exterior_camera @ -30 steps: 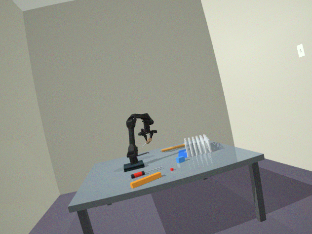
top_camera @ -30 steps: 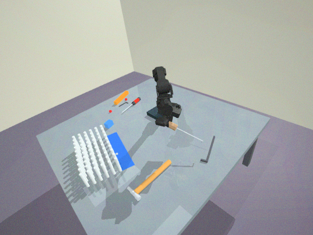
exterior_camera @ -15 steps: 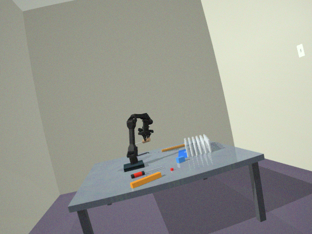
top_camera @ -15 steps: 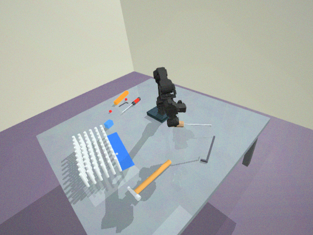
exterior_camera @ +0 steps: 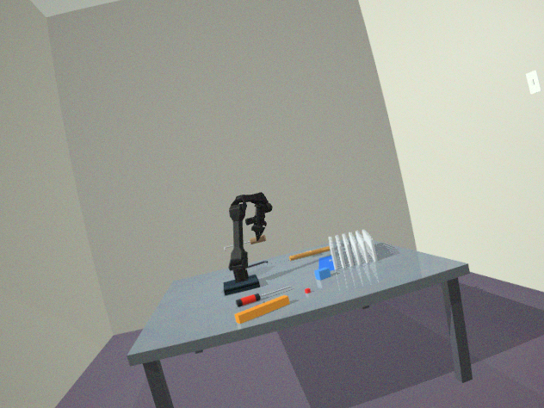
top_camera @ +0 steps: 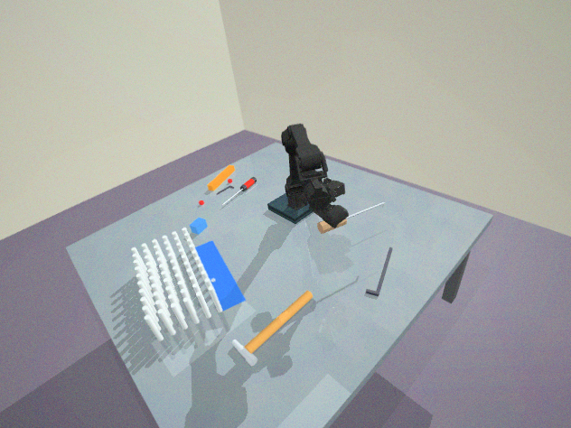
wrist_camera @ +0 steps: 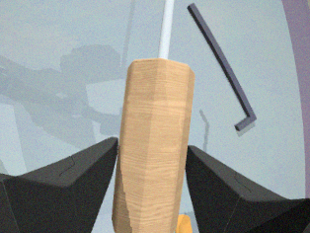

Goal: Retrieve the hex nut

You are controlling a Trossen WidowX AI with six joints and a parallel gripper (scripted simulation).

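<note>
The thin-rod tool is 10 cm behind my gripper tip, 2 cm to the left of it and 1 cm below it. Also, from my gripper tip: hex key 76 cm to the right, 17 cm below, 1 cm behind; blue taped strip 33 cm ahead, 27 cm to the right, 17 cm below; blue block 56 cm to the right, 25 cm ahead, 16 cm below.
</note>
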